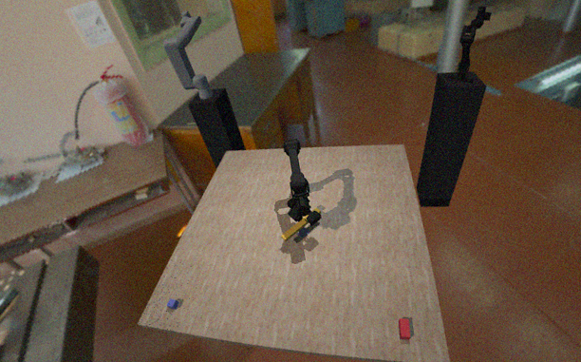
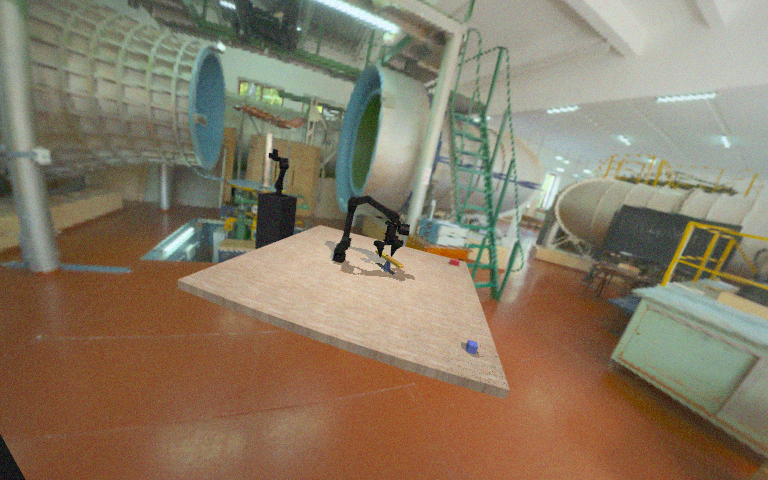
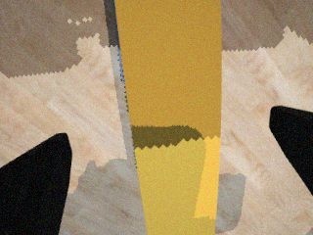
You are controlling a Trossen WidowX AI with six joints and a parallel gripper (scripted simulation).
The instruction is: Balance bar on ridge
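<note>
Now: gripper tip 2 cm short of the yellow bar and 2 cm to the left of it. From my gripper tip the other things lie so: blue cube 47 cm ahead, 57 cm to the right, 6 cm below; then red block 47 cm ahead, 43 cm to the left, 6 cm below.
</note>
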